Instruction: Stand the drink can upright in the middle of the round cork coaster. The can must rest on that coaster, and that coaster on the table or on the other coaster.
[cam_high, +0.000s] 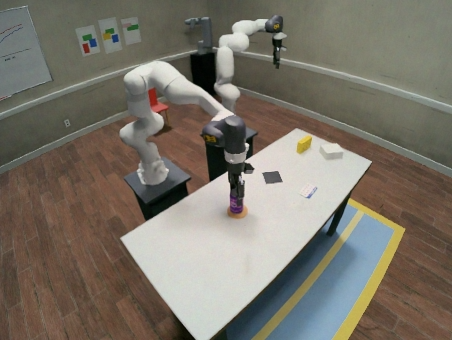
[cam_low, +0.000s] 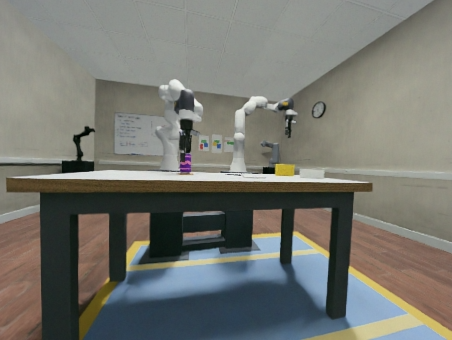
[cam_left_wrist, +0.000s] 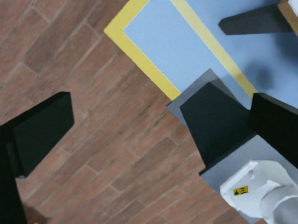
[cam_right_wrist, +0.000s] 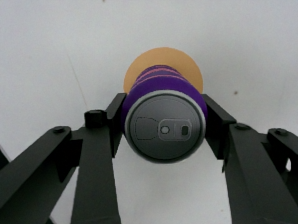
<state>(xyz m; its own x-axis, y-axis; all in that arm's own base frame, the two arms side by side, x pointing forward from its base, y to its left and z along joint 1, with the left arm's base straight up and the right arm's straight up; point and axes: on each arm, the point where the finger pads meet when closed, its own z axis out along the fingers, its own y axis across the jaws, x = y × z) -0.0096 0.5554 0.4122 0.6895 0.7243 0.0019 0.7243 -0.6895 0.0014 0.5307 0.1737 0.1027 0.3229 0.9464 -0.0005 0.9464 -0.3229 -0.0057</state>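
Observation:
Right now the purple drink can is 40 mm below my right hand. Round my right hand: round cork coaster 10 mm ahead, 100 mm below; dark square coaster 320 mm to the left, 100 mm below; printed card 220 mm ahead, 350 mm to the left, 100 mm below.

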